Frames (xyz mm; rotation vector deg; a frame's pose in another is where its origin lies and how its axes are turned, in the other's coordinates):
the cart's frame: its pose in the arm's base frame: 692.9 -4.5 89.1 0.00 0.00 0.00
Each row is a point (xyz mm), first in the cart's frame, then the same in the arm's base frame.
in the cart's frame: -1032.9 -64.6 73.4
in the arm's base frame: -340.0 -69.1 162.5
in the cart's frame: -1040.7 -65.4 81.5
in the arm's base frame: -347.8 -69.9 170.6
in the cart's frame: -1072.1 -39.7 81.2
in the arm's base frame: -379.2 -44.2 170.3
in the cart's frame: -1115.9 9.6 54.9
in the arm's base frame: -423.0 5.1 144.0
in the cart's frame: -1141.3 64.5 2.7
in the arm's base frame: -448.4 60.0 91.8
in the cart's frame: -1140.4 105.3 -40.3
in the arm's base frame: -447.5 100.8 48.8
